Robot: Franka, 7 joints.
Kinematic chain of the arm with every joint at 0, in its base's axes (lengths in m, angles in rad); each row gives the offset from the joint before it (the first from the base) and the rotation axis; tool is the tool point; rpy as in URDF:
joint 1: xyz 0 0 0.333 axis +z
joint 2: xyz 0 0 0 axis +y
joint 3: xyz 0 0 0.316 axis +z
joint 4: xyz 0.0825 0 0 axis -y
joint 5: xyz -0.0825 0 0.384 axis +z
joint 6: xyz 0 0 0 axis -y
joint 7: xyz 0.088 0 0 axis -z
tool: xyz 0 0 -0.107 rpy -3.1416 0 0
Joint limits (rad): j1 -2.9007..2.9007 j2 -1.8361..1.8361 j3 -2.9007..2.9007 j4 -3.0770..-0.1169 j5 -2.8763..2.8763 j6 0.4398..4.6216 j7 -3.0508..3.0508
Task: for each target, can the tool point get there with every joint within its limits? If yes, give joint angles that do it. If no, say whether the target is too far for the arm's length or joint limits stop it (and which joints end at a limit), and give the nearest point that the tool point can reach.
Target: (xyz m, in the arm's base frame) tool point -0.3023 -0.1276 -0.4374
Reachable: no: joint limits stop it (at a limit: joint 2) | nearest point -0.2970 -0.1254 -0.3593 | short by 0.078 m
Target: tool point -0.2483 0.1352 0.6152
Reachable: yes | joints 2.3054 -0.9730 0.4928 -2.7702 -2.1132 1.4682 0.1065
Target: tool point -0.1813 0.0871 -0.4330
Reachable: no: joint limits stop it (at a limit: joint 2) | nearest point -0.1908 0.0916 -0.3559 | short by 0.078 m
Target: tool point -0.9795 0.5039 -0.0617
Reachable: no: too far | nearest point -0.7182 0.3695 0.0436 | short by 0.312 m
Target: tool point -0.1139 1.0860 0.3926
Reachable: no: too far | nearest point -0.0894 0.8519 0.3798 | short by 0.236 m
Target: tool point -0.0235 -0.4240 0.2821
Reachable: yes | joints -0.2568 -0.4467 -1.3099 -2.6366 -1.8656 2.0294 0.4524
